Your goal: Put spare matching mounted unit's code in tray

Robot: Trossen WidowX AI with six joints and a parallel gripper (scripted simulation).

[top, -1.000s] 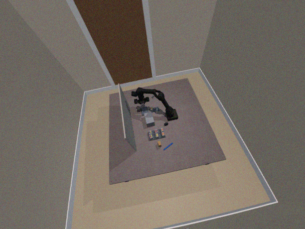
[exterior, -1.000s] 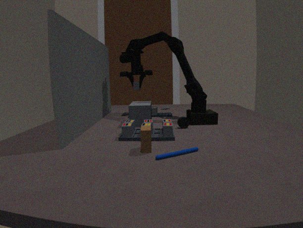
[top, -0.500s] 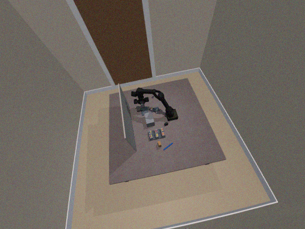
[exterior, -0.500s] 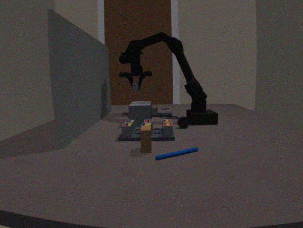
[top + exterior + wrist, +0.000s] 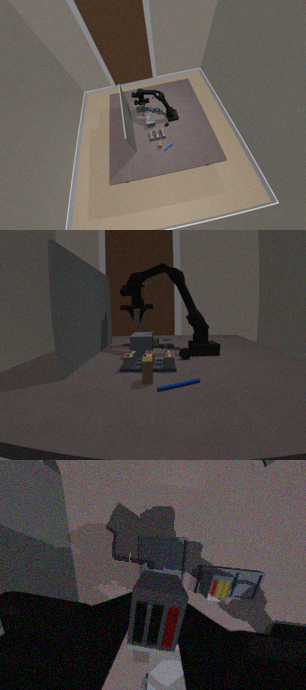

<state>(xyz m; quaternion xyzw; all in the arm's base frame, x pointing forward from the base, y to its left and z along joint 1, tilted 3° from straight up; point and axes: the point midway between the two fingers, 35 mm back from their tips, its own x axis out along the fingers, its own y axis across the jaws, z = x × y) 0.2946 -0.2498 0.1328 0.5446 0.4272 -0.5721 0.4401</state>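
My gripper tip is now 140 mm above the flat grey plate. From my gripper tip the other things lie so: mounted unit (10 mm behind, 200 mm to the left, 100 mm below); blue stick (90 mm behind, 600 mm to the left, 140 mm below); tall dark panel (230 mm ahead, 150 mm to the left, 80 mm above).
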